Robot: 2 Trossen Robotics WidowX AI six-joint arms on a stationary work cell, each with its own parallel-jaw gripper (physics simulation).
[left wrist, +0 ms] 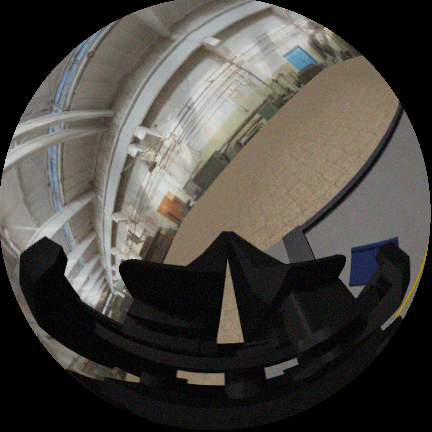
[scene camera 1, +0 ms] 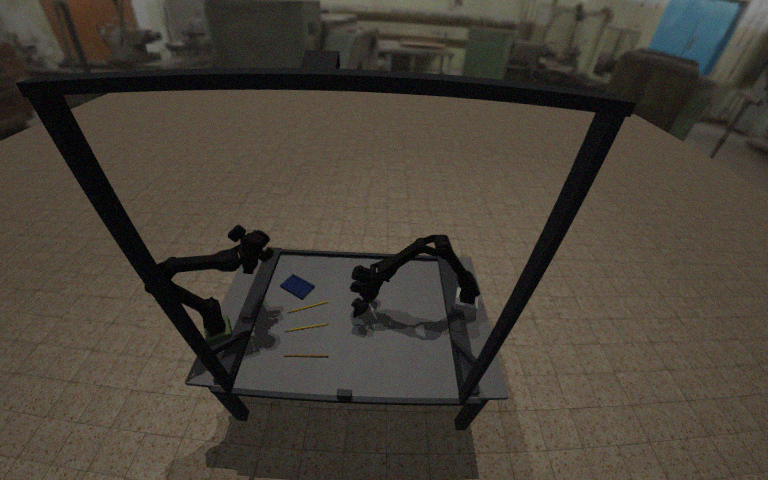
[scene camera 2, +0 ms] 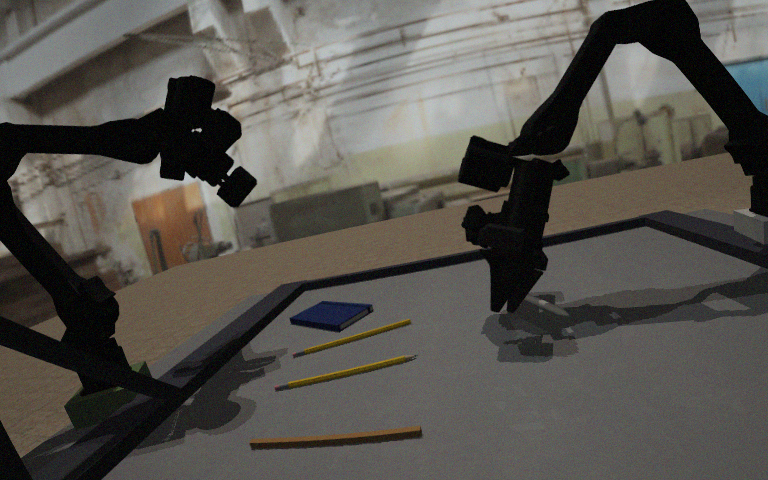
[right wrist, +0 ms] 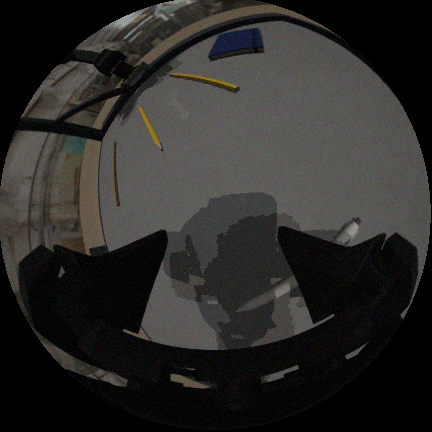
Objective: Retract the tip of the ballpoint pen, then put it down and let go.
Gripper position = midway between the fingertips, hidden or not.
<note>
My left gripper [scene camera 2: 221, 167] is shut, holding nothing. A blue notebook [scene camera 2: 335, 316] rests on the table. I also see my right gripper [scene camera 2: 503, 312] and a dark frame [scene camera 1: 45, 93].
The blue notebook shows as well in the left wrist view [left wrist: 362, 265] and in the right wrist view [right wrist: 249, 40]. My left gripper also shows in the left wrist view [left wrist: 226, 236]. My right gripper shows as well in the right wrist view [right wrist: 223, 234].
</note>
